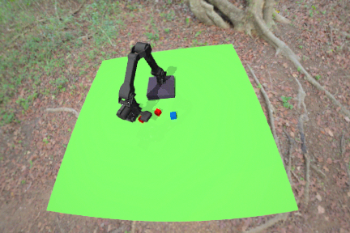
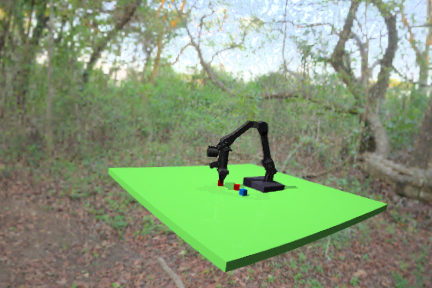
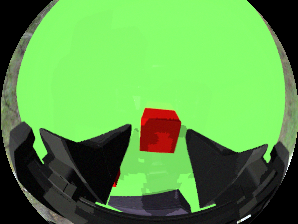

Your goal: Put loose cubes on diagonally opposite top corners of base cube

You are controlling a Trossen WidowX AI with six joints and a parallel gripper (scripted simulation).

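My gripper tip is now 200 mm to the right of the blue base cube and 30 mm short of it.
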